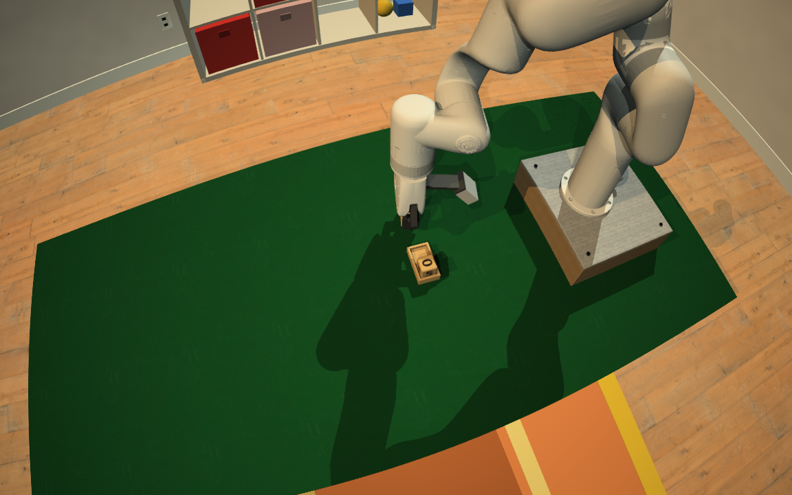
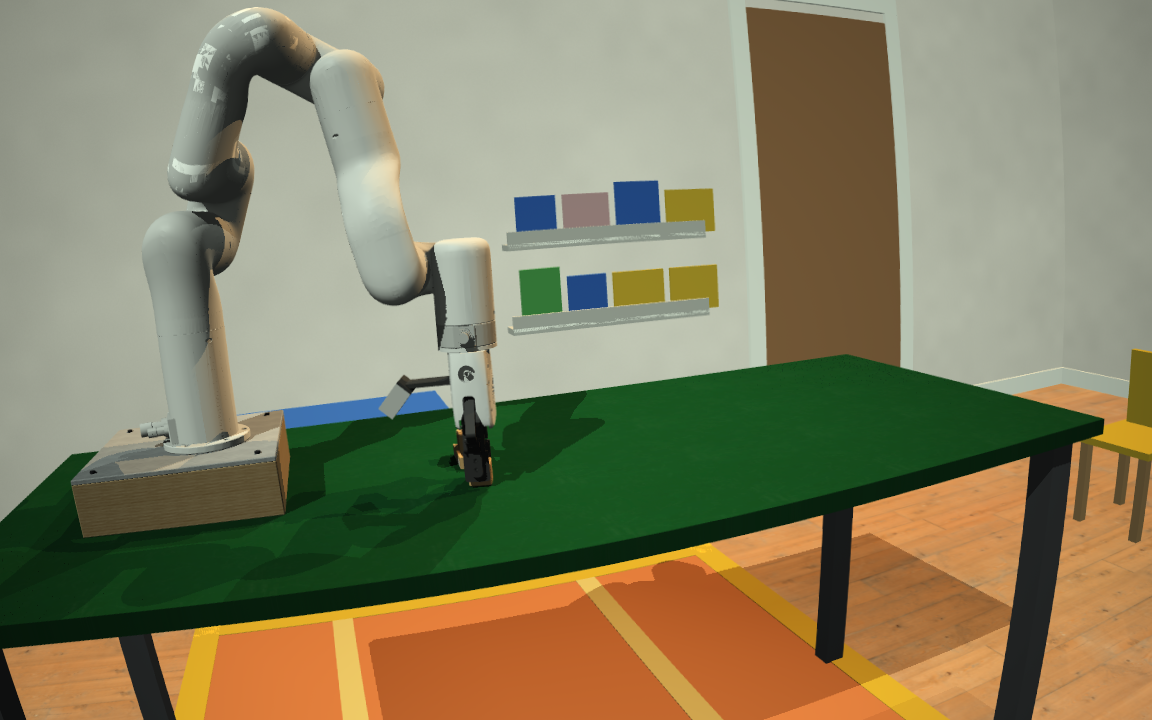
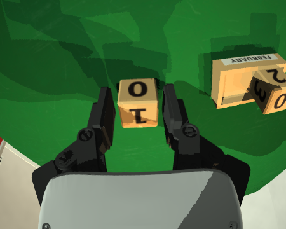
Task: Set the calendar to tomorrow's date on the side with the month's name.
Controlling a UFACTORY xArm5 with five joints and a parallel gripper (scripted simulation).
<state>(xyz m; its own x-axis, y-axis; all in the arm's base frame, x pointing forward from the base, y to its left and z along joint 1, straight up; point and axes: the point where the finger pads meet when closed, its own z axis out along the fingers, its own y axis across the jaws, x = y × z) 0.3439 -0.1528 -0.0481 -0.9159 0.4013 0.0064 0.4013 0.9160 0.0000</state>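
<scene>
Right now the date cube is 120 mm to the left of my hand and 30 mm ahead of it. Round my hand: wooden tray: 100 mm to the left, 20 mm below, 20 mm ahead.
</scene>
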